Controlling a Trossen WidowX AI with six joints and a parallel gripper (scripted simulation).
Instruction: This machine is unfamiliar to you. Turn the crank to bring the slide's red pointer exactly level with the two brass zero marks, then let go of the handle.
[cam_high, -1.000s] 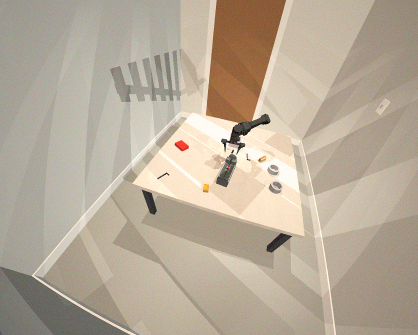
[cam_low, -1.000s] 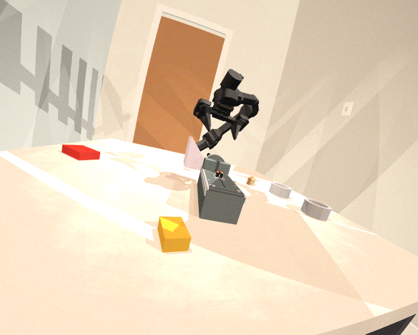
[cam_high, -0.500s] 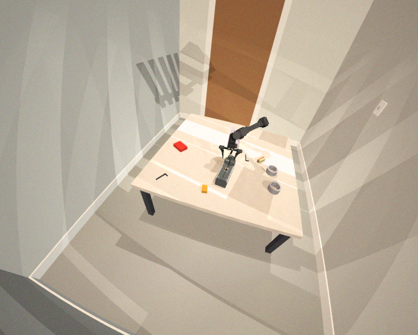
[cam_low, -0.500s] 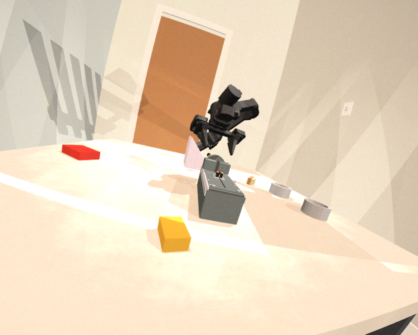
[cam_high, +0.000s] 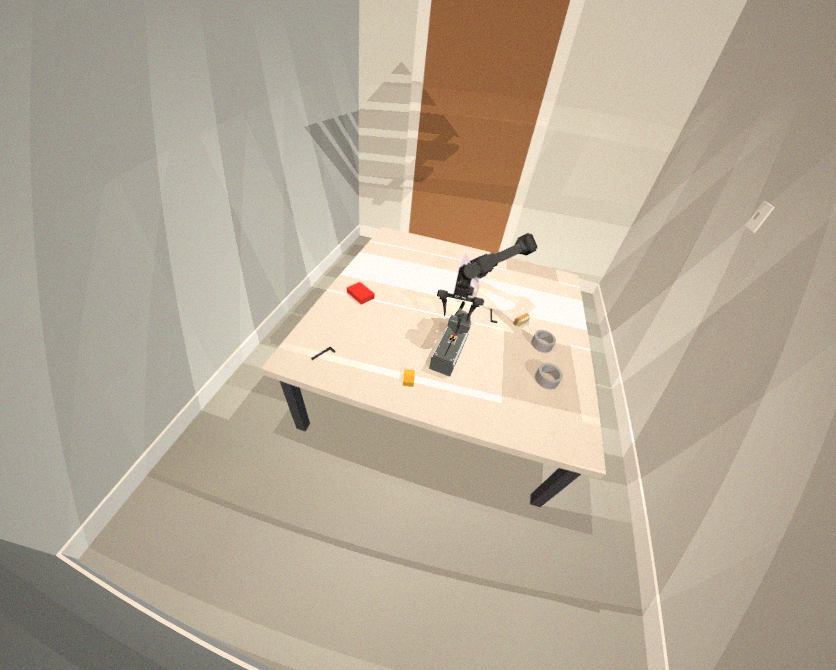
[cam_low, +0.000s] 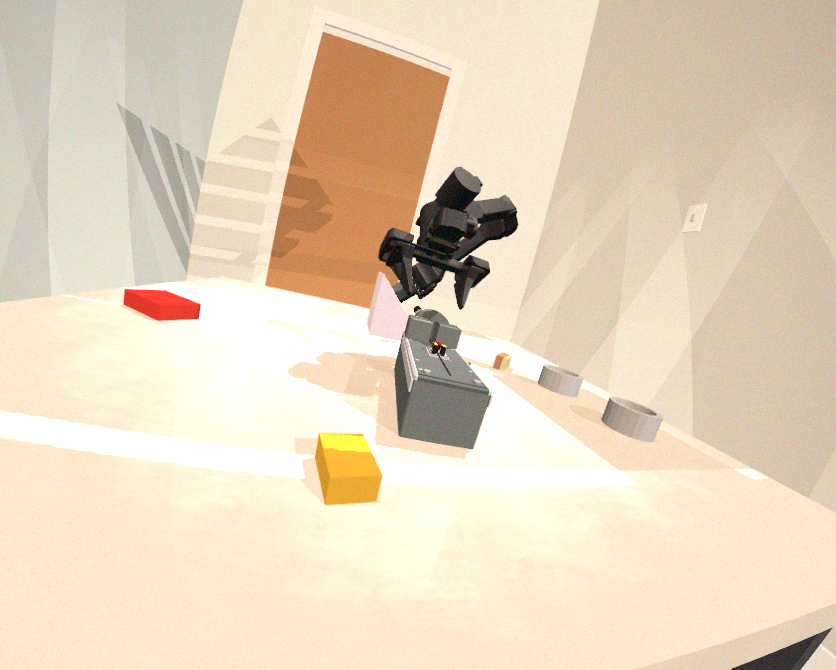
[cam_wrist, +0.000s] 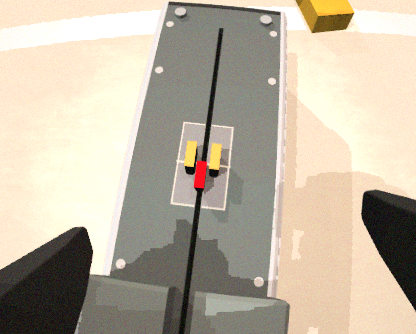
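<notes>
Right now the dark brown crank handle is 14 cm behind my gripper tip, 1 cm to the left of it and 3 cm below it. Also, from my gripper tip: red pointer 4 cm ahead, 1 cm to the left, 6 cm below; yellow block 24 cm ahead, 12 cm to the right, 13 cm below; tan block 26 cm behind, 31 cm to the left, 13 cm below.
</notes>
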